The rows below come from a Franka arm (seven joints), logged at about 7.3 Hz.
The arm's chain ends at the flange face. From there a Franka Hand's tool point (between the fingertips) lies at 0.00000 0.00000 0.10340 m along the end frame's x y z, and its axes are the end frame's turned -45 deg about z.
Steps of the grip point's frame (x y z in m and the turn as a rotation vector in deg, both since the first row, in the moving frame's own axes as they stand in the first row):
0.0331 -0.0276 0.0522 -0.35 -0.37 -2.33
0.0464 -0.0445 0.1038 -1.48 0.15 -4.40
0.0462 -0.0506 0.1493 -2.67 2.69 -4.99
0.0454 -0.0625 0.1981 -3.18 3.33 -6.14
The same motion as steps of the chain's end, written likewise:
0.0039 -0.0438 0.0522 -0.51 -0.01 -2.33
-0.0008 -0.0659 0.1038 -0.94 1.15 -4.40
-0.0099 -0.0681 0.1495 0.01 3.79 -4.99
-0.0204 -0.0757 0.1984 0.11 4.60 -6.14

